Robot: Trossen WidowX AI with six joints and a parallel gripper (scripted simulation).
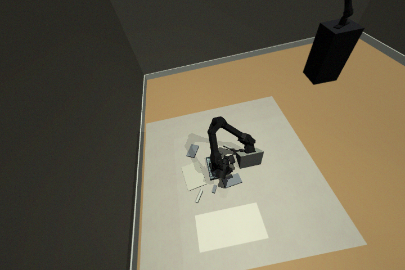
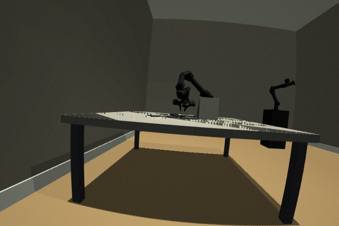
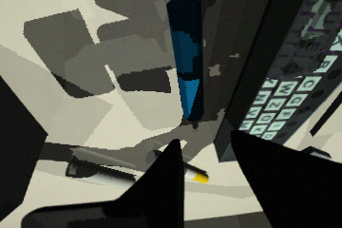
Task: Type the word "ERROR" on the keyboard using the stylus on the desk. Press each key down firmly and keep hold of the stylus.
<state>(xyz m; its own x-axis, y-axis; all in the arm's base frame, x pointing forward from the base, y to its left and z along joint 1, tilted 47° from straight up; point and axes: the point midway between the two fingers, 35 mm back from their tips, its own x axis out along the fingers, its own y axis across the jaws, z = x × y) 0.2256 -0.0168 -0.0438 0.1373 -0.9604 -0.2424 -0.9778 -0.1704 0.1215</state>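
The blue stylus is 50 mm below my gripper tip and 20 mm to the right of it. Also, from my gripper tip: grey block: 130 mm to the left, 60 mm behind, 50 mm below; notepad: 220 mm ahead, 50 mm below, 40 mm to the left.
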